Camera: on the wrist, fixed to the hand. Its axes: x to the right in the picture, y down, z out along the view.
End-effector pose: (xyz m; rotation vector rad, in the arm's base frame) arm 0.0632 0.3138 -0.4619 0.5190 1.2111 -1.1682
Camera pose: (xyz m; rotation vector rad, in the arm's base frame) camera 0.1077 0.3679 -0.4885 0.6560 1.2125 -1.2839
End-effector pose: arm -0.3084 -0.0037 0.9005 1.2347 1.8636 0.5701
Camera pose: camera -0.3001 0.0246 0.9693 1.2825 2.0175 0.4758
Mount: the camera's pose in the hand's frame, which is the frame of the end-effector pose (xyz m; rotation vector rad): -0.0019 0.0666 -0.0342 0.1435 0.0767 -0.0381
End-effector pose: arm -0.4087 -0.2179 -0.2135 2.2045 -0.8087 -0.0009
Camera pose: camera -0.4384 -0.2272 -0.1454 2.3393 -0.7443 0.1258
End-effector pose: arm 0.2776 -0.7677 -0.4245 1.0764 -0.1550 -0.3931
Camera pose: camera 0.3023 -0.7112 -0.3819 1.2356 -0.0957 -0.3786
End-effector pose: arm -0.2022 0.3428 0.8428 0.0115 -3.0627 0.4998
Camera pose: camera -0.1999 0.4168 0.8540 0.0535 -2.9396 0.6992
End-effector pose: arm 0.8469 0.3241 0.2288 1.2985 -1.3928 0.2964
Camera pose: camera 0.8114 0.3755 0.2702 1.4148 -1.2997 0.4224
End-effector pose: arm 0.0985 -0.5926 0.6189 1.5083 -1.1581 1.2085
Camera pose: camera 0.0268 -0.5725 0.6272 1.5684 -1.0059 1.3355
